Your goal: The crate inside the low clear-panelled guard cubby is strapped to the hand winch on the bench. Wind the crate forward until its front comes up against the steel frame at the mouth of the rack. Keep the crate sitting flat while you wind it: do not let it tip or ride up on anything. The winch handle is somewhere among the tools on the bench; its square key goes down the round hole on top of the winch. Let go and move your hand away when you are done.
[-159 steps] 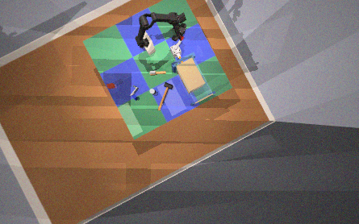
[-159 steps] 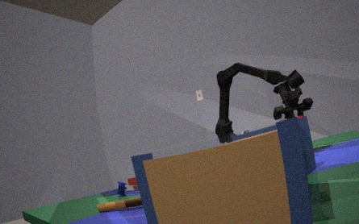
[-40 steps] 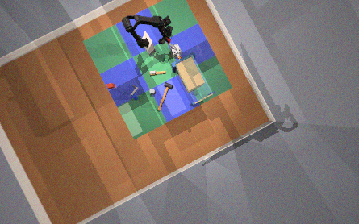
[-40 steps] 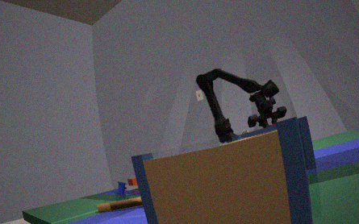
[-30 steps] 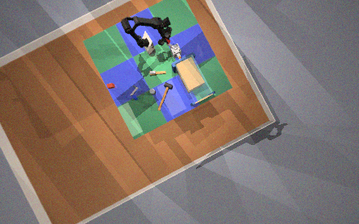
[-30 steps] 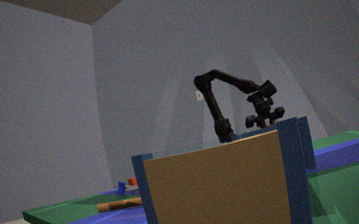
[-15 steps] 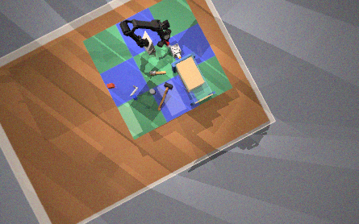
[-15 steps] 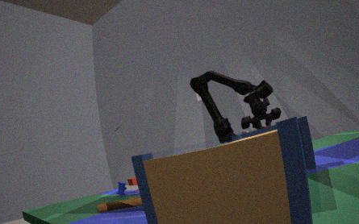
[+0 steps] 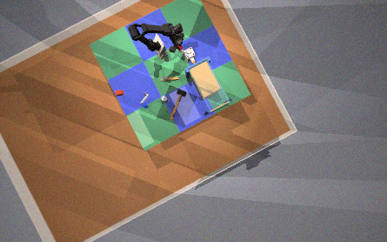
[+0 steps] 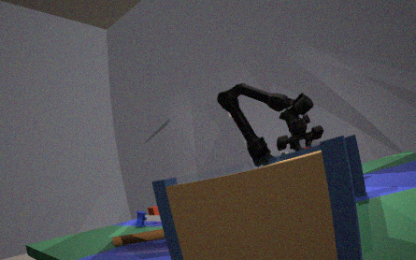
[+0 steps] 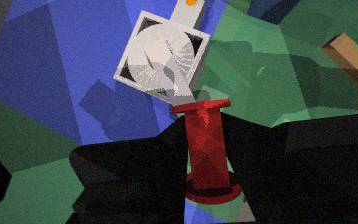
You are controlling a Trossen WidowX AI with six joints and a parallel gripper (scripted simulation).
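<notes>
The winch lies 100 mm below my gripper tip, 60 mm to the left of it and 30 mm ahead of it. The rest, counted from my gripper tip: blue-framed guard cubby: 450 mm ahead, 50 mm below, 40 mm to the left; red grip: 20 mm behind, 10 mm to the right; blue piece: 610 mm to the right, 240 mm ahead, 100 mm below.
</notes>
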